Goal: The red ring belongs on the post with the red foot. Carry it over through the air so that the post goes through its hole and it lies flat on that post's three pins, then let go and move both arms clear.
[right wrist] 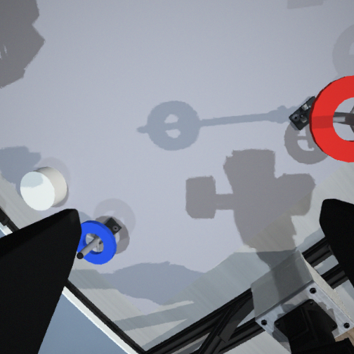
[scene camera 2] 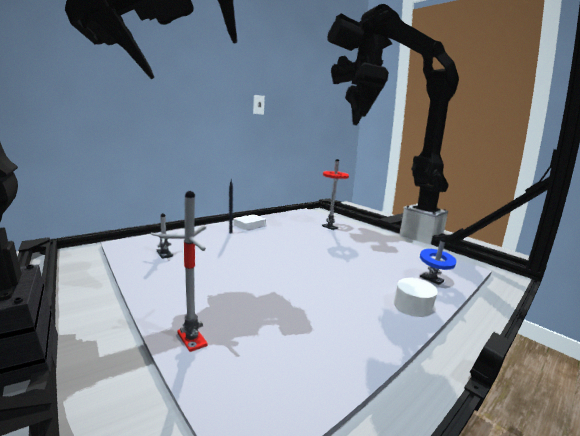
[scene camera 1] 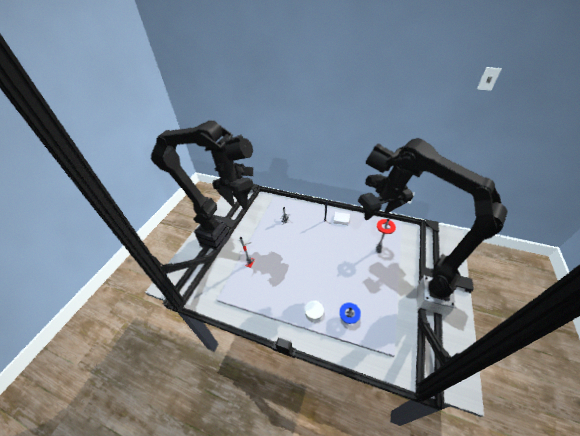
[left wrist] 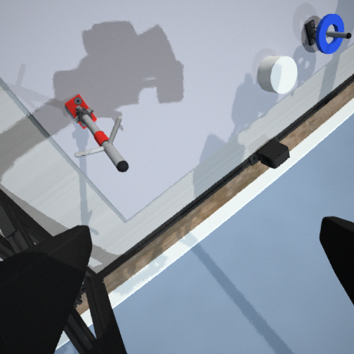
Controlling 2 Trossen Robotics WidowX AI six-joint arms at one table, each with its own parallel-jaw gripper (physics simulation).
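Frame: origin at the left arm's base, x right, y ahead, z up, level; centimetres.
Seen in the pictures: left gripper, between the fingertips: (scene camera 2: 193,58) (scene camera 1: 239,208); right gripper, between the fingertips: (scene camera 2: 358,121) (scene camera 1: 375,216); left arm's base, origin of its link: (scene camera 1: 209,226); right arm's base, origin of its link: (scene camera 2: 426,208) (scene camera 1: 439,290).
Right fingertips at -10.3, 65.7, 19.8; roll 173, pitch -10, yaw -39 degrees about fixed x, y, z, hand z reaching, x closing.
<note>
Pixels of each thing's middle, then the offset from my right fingertips to it, as dx, dy, dz. "spot": a spot on its surface instead.
- red ring, middle of its body: (scene camera 2: 335,174) (scene camera 1: 386,226) -10.6, +5.0, -14.3
- grey post with a black foot, a spot on its surface: (scene camera 2: 330,226) (scene camera 1: 377,249) spot: -10.3, +4.6, -28.8
- red-footed post, a spot on its surface: (scene camera 2: 190,290) (scene camera 1: 245,254) spot: +16.7, -44.3, -21.5
- blue ring, middle of its body: (scene camera 2: 437,258) (scene camera 1: 349,313) +24.0, +0.2, -24.8
- white cylinder, middle of its body: (scene camera 2: 415,296) (scene camera 1: 314,311) +26.6, -11.8, -27.7
- short pinned post, a spot on its surface: (scene camera 2: 163,242) spot: -10.0, -41.1, -25.5
- thin black rod, middle of its body: (scene camera 2: 230,206) (scene camera 1: 326,210) -19.4, -21.8, -22.4
- white block, middle of its body: (scene camera 2: 250,222) (scene camera 1: 341,218) -22.5, -14.4, -28.4
The red ring (scene camera 1: 386,231) (scene camera 2: 327,175) (right wrist: 321,120) is flat, high around a grey post with a black foot (scene camera 1: 379,248) (scene camera 2: 330,226) at the back right. The red-footed post (scene camera 1: 248,255) (scene camera 2: 190,290) (left wrist: 114,156) stands upright at the left, its pins spread below its bare top. My left gripper (scene camera 1: 238,205) (scene camera 2: 194,60) (left wrist: 206,233) is open and empty, high above the left side. My right gripper (scene camera 1: 378,214) (scene camera 2: 356,121) (right wrist: 201,216) is open and empty, above the red ring's level. The ring is cut off at the right edge of the right wrist view.
A blue ring (scene camera 1: 343,314) (scene camera 2: 427,261) (left wrist: 321,37) (right wrist: 111,245) sits on a short post at front right, beside a white cylinder (scene camera 1: 314,311) (scene camera 2: 415,299) (left wrist: 275,75) (right wrist: 40,190). At the back are a short pinned post (scene camera 1: 284,217) (scene camera 2: 163,242), a thin black rod (scene camera 1: 325,212) (scene camera 2: 231,207) and a white block (scene camera 1: 342,218) (scene camera 2: 250,222).
</note>
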